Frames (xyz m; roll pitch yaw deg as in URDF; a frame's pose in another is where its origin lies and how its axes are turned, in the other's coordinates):
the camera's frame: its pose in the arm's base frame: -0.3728 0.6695 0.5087 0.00 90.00 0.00
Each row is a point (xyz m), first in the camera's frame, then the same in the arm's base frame.
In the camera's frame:
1: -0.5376 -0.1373 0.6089
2: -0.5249 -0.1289 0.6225
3: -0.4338 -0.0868 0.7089
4: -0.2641 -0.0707 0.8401
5: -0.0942 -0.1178 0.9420
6: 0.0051 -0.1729 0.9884
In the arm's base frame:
1: 0.2361 0.5322 1.0463
2: 0.2497 0.5406 1.0336
3: 0.3361 0.5827 0.9425
4: 0.4673 0.5988 0.7728
5: 0.5692 0.5517 0.6029
6: 0.6156 0.4966 0.5036

